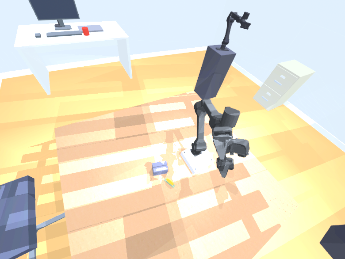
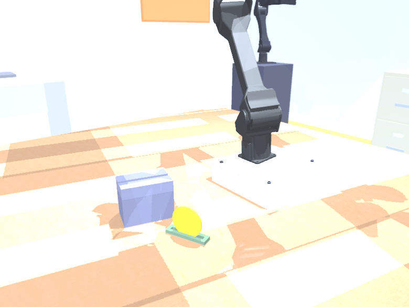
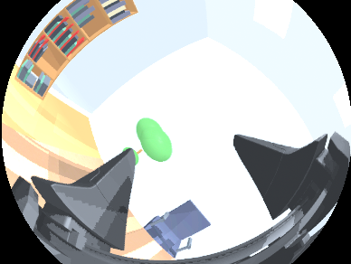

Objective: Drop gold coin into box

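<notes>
My gripper tip is 40 mm short of the gold coin, 140 mm to the left of it and 500 mm above it.
</notes>
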